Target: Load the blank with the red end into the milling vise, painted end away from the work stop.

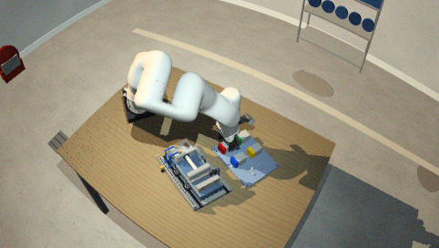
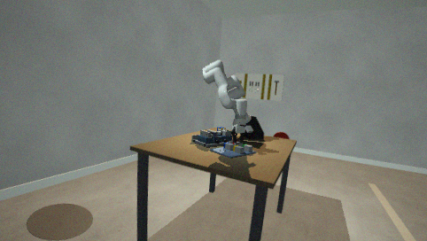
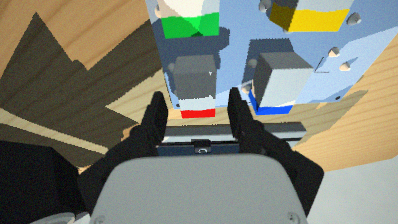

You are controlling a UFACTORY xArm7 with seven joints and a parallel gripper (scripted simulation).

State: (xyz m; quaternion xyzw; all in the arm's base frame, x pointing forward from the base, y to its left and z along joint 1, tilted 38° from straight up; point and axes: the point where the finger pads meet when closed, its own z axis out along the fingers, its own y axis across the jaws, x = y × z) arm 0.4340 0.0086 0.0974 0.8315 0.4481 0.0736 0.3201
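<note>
My hand is 4 cm above the red-ended blank. The rest, counted from my hand: green-ended blank: 7 cm to the left, 6 cm ahead, 4 cm below; blue-ended blank: 7 cm ahead, 6 cm to the right, 4 cm below; blue infeed plate: 10 cm ahead, 6 cm below, 2 cm to the right.
</note>
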